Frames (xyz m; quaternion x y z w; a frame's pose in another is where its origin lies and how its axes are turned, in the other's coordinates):
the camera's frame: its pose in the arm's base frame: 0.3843 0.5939 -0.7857 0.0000 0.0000 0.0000 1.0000
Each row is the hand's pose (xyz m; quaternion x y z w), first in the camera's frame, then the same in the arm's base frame.
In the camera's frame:
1: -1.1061 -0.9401 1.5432 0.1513 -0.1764 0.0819 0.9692
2: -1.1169 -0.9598 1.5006 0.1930 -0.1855 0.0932 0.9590
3: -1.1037 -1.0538 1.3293 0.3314 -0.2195 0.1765 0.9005
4: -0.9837 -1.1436 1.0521 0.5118 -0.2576 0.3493 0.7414
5: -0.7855 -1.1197 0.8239 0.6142 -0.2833 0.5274 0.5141
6: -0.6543 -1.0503 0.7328 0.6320 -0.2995 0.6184 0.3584
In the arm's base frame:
1: -0.7218 -0.3462 0.7575 0.1513 -0.1764 0.0819 0.9692
2: -0.7326 -0.3659 0.7149 0.1930 -0.1855 0.0932 0.9590
3: -0.7194 -0.4599 0.5436 0.3314 -0.2195 0.1765 0.9005
4: -0.5994 -0.5497 0.2664 0.5118 -0.2576 0.3493 0.7414
5: -0.4012 -0.5258 0.0382 0.6142 -0.2833 0.5274 0.5141
6: -0.2700 -0.4564 -0.0529 0.6320 -0.2995 0.6184 0.3584

